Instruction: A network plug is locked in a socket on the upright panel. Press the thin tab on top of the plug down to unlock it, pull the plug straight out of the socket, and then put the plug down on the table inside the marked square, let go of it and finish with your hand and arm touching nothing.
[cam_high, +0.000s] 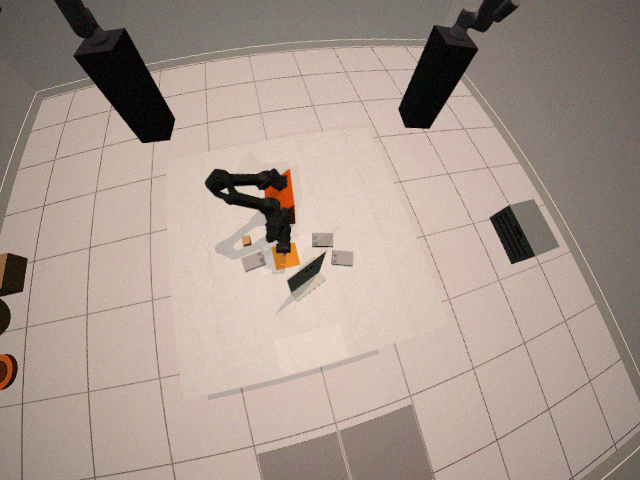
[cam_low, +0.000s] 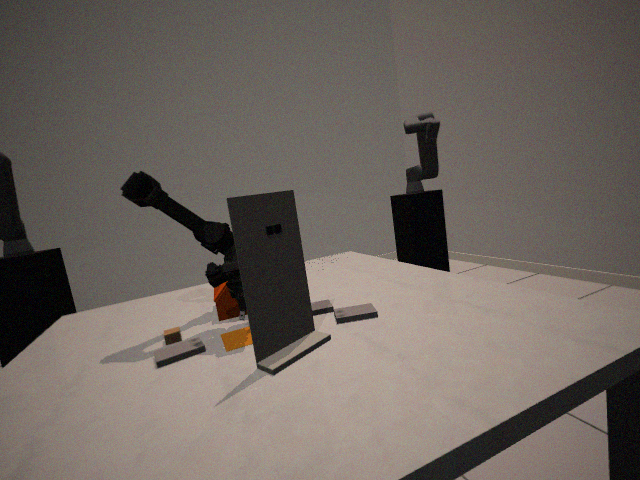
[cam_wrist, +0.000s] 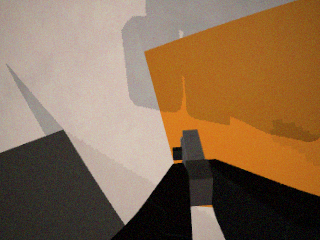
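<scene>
The orange marked square lies 10 mm behind my gripper tip and 70 mm below it. Round my gripper tip: upright grey panel: 140 mm ahead, 90 mm to the left, 90 mm above; then grey network plug: right at my gripper tip; then small brown cube: 90 mm behind, 190 mm to the right, 50 mm below.
</scene>
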